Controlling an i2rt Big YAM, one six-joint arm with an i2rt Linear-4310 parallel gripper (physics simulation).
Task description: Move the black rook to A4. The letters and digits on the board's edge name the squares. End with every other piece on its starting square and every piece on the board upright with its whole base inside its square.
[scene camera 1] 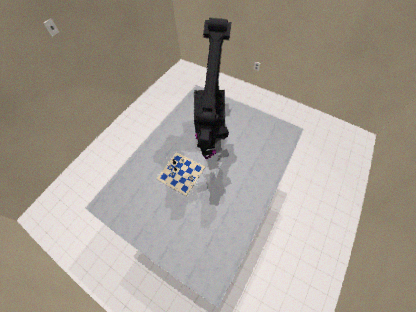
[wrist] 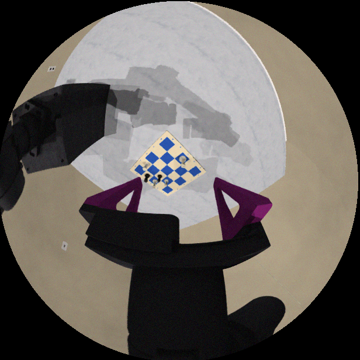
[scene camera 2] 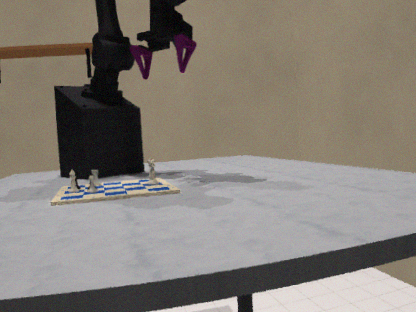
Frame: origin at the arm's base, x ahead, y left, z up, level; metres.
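Seen in the pictures: gripper, fingertip midpoint: [scene camera 1: 204, 151] [scene camera 2: 163, 75]; arm's base, link origin: [scene camera 2: 102, 95].
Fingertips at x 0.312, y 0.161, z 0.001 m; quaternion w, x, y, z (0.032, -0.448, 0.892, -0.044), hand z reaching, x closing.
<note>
Pixels of each thing's middle, then the offset from my fingertips to it. Level surfaces: height alone.
- chessboard, body centre: [scene camera 2: 114, 189] [scene camera 1: 181, 172] dx +0.099, dy -0.120, dz -0.232 m
- tall white piece, body centre: [scene camera 2: 152, 171] dx +0.092, dy -0.043, dz -0.202 m
- pointed white piece, body centre: [scene camera 2: 73, 180] dx +0.109, dy -0.196, dz -0.207 m
- short white piece, body centre: [scene camera 2: 91, 183] dx +0.138, dy -0.157, dz -0.213 m
- grey table, surface height: dz -0.235 m
The chessboard [scene camera 1: 186, 194] [scene camera 2: 111, 198] [wrist: 167, 134] has blue and cream squares; its edge letters are too small to read. Two black pieces stand on it, one dark piece [wrist: 147, 177] near the board's edge and another dark piece [wrist: 159, 177] beside it; I cannot tell which is the rook. A tall white piece [scene camera 2: 152, 172] [wrist: 183, 159] stands apart from the others. Several smaller white pieces stand near the black ones, among them a pointed white piece [scene camera 2: 73, 181] and a short white piece [scene camera 2: 92, 183]. My gripper [scene camera 2: 164, 75] [wrist: 177, 181] is open and empty, high above the table.
The grey table [scene camera 1: 150, 220] [scene camera 2: 250, 225] [wrist: 210, 65] carries the board. The arm's black base box [scene camera 2: 100, 135] stands behind the board in the scene camera 2 view. The white pieces and black pieces stand close together near one corner.
</note>
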